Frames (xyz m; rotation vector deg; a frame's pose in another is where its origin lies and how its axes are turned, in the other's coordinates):
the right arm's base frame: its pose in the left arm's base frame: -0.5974 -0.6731 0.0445 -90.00 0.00 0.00
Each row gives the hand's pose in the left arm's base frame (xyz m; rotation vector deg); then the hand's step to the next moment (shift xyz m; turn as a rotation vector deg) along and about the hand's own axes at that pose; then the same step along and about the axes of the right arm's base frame.
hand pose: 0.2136 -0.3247 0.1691 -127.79 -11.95 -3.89
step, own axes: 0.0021 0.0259 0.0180 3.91 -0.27 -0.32
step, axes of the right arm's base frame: 0.0061 0.0310 -0.0013 3.81 -0.88 0.41
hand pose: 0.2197 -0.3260 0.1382 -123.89 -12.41 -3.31
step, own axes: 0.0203 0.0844 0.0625 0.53 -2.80 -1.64
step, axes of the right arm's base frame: 0.0324 0.1017 0.0076 0.09 -3.28 0.26
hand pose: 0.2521 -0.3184 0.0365 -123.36 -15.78 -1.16
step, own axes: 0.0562 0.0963 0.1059 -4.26 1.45 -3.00
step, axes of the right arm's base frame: 0.0649 0.1317 0.0456 -3.58 0.00 -4.05
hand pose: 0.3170 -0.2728 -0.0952 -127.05 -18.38 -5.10
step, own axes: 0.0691 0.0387 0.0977 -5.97 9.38 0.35
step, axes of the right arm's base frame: 0.0720 0.0780 0.0675 -3.33 8.44 -6.43
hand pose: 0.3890 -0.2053 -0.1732 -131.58 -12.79 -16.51
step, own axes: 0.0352 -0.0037 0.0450 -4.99 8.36 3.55
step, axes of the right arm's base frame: 0.0389 0.0173 0.0382 -2.21 9.57 -3.32
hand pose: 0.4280 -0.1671 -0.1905 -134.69 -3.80 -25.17
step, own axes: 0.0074 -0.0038 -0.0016 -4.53 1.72 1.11
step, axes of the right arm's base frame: 0.0058 -0.0060 0.0011 -3.64 3.39 -0.15
